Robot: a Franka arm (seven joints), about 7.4 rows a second.
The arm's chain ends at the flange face. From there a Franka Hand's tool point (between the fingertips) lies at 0.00 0.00 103.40 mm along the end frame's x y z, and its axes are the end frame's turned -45 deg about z.
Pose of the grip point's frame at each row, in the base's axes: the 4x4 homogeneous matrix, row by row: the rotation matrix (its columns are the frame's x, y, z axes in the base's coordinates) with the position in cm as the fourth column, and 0 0 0 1 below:
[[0.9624 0.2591 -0.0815 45.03], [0.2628 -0.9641 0.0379 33.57], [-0.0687 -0.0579 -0.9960 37.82], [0 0 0 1]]
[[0.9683 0.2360 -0.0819 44.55], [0.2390 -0.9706 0.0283 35.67], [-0.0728 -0.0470 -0.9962 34.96], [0 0 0 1]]
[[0.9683 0.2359 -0.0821 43.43], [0.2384 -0.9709 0.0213 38.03], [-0.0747 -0.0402 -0.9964 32.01], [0 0 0 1]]
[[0.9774 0.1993 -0.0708 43.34], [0.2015 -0.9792 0.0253 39.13], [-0.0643 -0.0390 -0.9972 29.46], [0 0 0 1]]
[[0.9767 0.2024 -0.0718 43.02], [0.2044 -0.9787 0.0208 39.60], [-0.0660 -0.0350 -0.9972 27.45], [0 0 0 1]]
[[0.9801 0.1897 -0.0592 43.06], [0.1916 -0.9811 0.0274 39.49], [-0.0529 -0.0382 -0.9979 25.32], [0 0 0 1]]
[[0.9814 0.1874 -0.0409 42.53], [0.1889 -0.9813 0.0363 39.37], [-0.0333 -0.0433 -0.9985 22.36], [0 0 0 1]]
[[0.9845 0.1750 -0.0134 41.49], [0.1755 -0.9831 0.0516 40.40], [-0.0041 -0.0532 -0.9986 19.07], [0 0 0 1]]
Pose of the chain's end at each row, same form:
[[0.8637 -0.4973 -0.0815 45.87], [-0.4959 -0.8675 0.0379 33.18], [-0.0895 0.0076 -0.9960 48.12], [0 0 0 1]]
[[0.8516 -0.5178 -0.0819 45.40], [-0.5173 -0.8553 0.0283 35.38], [-0.0847 0.0182 -0.9962 45.26], [0 0 0 1]]
[[0.8515 -0.5179 -0.0821 44.28], [-0.5180 -0.8551 0.0213 37.81], [-0.0812 0.0244 -0.9964 42.31], [0 0 0 1]]
[[0.8321 -0.5502 -0.0708 44.07], [-0.5499 -0.8349 0.0253 38.87], [-0.0730 0.0179 -0.9972 39.77], [0 0 0 1]]
[[0.8337 -0.5475 -0.0718 43.76], [-0.5475 -0.8366 0.0208 39.38], [-0.0714 0.0219 -0.9972 37.76], [0 0 0 1]]
[[0.8272 -0.5589 -0.0592 43.67], [-0.5583 -0.8292 0.0274 39.21], [-0.0644 0.0104 -0.9979 35.64], [0 0 0 1]]
[[0.8265 -0.5614 -0.0409 42.95], [-0.5603 -0.8275 0.0363 38.99], [-0.0542 -0.0071 -0.9985 32.68], [0 0 0 1]]
[[0.8199 -0.5724 -0.0134 41.63], [-0.5711 -0.8193 0.0516 39.87], [-0.0405 -0.0347 -0.9986 29.40], [0 0 0 1]]

